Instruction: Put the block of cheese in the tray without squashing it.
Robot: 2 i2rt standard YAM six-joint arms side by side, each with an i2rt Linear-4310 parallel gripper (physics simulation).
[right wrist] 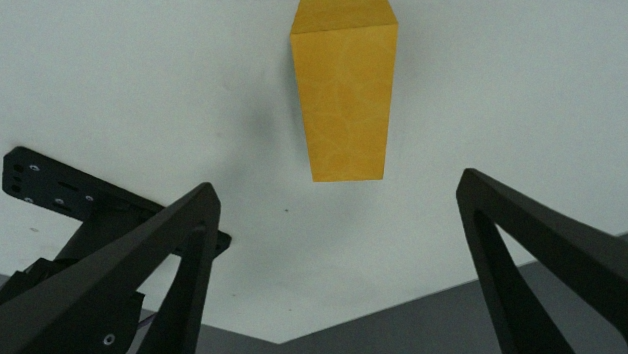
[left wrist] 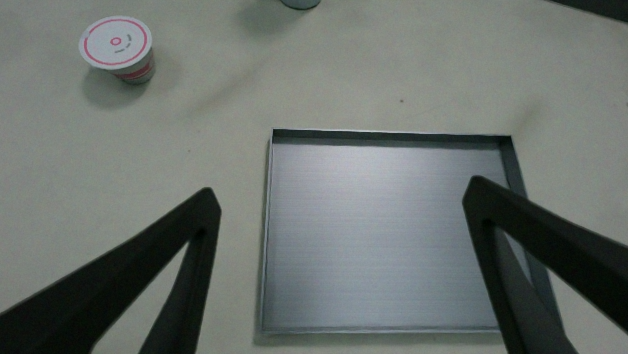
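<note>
The block of cheese, orange-yellow and box-shaped, lies on the table at the upper middle of the right wrist view. My right gripper is open above the table, its fingertips wide to either side of the block's near end and not touching it. The grey metal tray lies on the table in the left wrist view, with nothing in it. My left gripper is open and empty above the tray, one fingertip over the tray's right part and the other over the table left of it. The cheese does not show in the left wrist view.
A white cup with a red-ringed lid stands at the upper left of the left wrist view. Part of a grey round object shows at the top edge. A black arm base is at the left of the right wrist view, with the table's edge below.
</note>
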